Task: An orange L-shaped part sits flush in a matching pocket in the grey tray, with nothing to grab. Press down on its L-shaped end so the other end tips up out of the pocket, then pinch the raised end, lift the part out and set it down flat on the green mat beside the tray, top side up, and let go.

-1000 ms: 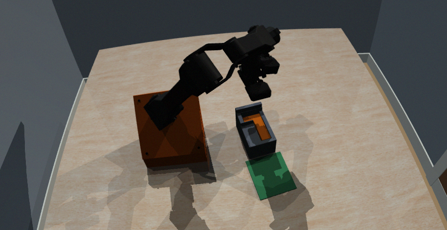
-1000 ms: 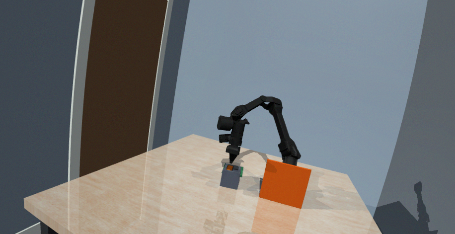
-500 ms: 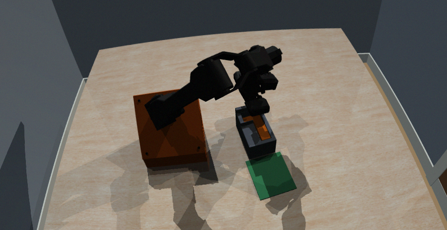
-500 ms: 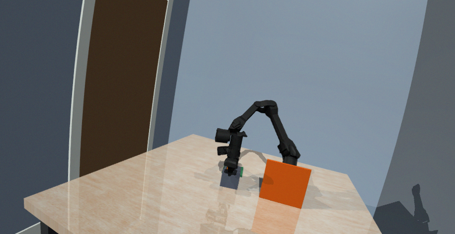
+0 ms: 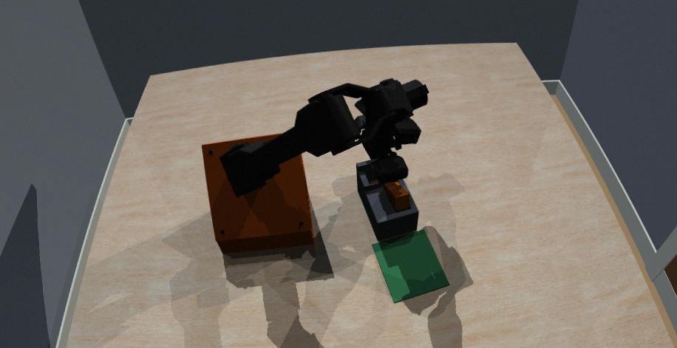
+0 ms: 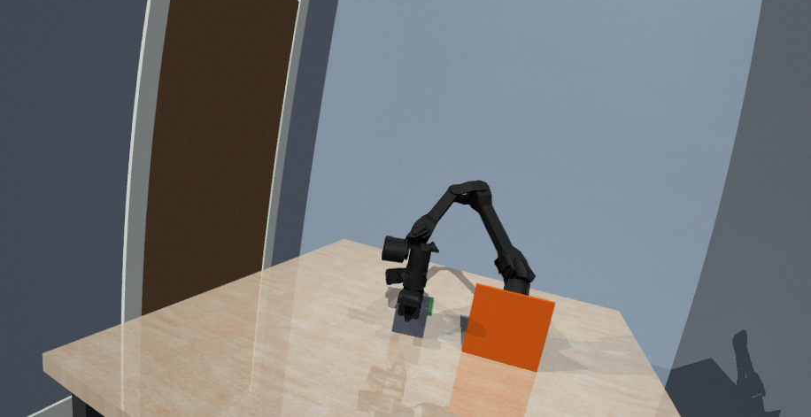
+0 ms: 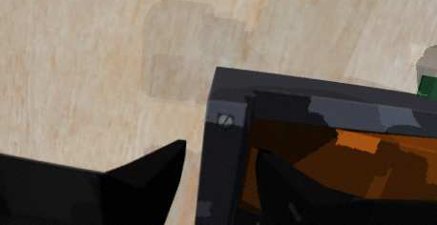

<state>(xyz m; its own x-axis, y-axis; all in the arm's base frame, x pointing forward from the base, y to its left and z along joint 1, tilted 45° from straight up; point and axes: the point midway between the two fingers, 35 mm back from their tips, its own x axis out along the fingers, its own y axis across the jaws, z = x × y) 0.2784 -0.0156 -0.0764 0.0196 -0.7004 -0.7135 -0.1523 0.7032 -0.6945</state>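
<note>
Right now my gripper tip is 6 cm to the left of the orange L-shaped part. The rest, counted from my gripper tip: green mat 22 cm to the right, 6 cm below, 3 cm ahead.
</note>
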